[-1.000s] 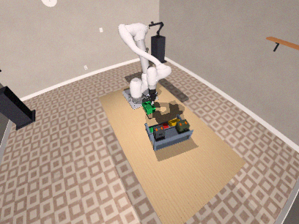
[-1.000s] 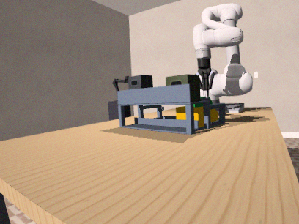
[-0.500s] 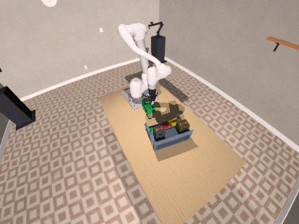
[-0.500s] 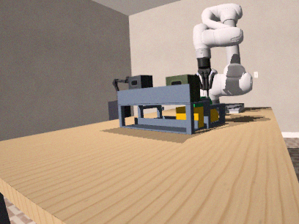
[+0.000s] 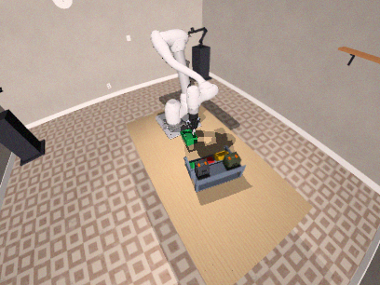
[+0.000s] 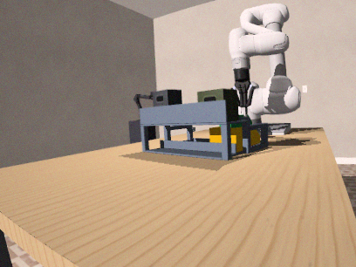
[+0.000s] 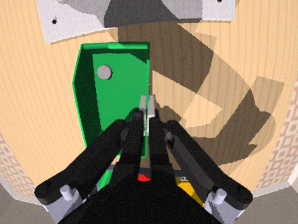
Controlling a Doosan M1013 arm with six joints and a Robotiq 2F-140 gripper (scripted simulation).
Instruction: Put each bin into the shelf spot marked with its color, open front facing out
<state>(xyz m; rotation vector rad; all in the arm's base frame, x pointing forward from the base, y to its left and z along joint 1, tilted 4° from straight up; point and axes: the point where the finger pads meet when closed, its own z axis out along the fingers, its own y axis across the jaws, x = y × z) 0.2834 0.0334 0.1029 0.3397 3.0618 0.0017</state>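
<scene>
The green bin lies 1 cm behind my hand, 5 cm to the right of it and 4 cm below it. Round my hand: dark box 38 cm ahead, 21 cm to the right, 5 cm above; then yellow bin 36 cm ahead, 4 cm to the left, 7 cm below.
</scene>
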